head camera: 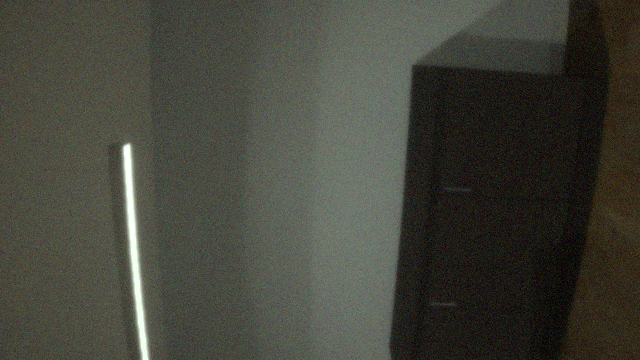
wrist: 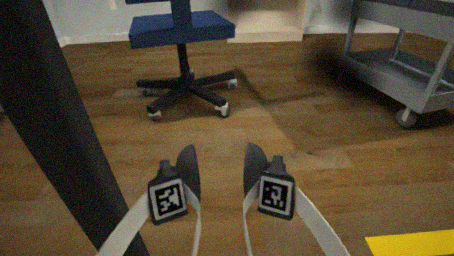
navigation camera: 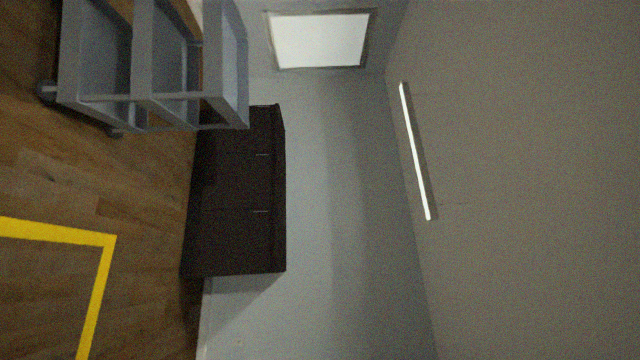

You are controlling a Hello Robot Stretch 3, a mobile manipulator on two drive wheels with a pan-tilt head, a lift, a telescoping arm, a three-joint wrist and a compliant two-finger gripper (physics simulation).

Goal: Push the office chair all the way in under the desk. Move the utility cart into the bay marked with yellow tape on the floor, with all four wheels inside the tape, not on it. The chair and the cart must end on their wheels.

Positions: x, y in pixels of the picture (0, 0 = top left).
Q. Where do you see a dark cabinet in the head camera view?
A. At 500, 168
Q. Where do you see a dark cabinet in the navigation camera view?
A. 236, 219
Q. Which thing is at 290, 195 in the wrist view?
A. The gripper.
